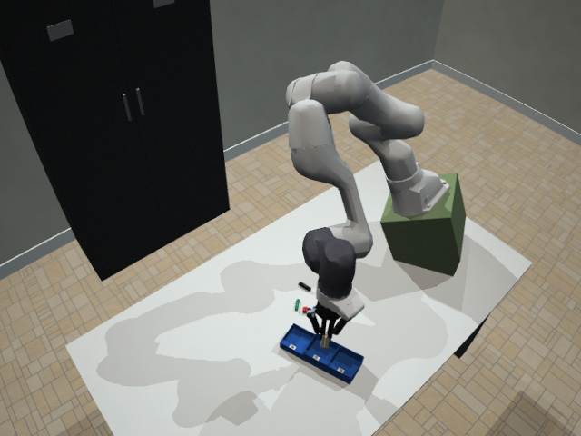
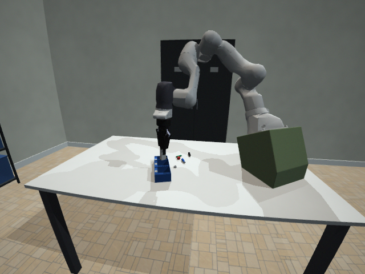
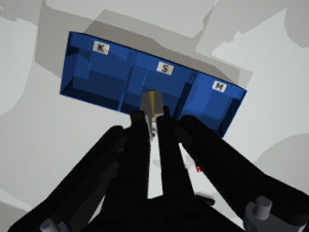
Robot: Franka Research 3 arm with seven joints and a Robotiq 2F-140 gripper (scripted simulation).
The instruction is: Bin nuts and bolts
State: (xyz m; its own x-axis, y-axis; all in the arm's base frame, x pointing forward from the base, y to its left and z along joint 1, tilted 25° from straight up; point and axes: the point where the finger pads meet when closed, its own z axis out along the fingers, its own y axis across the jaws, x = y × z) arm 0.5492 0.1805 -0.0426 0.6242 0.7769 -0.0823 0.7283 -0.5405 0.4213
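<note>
The blue bin lies 80 mm below my hand and 10 mm ahead of it. Round my hand: grey nut (100 mm below, 60 mm behind, 50 mm to the right); then blue piece (130 mm to the right, 100 mm below, 90 mm behind); then bolt (30 mm below, 10 mm to the right).
</note>
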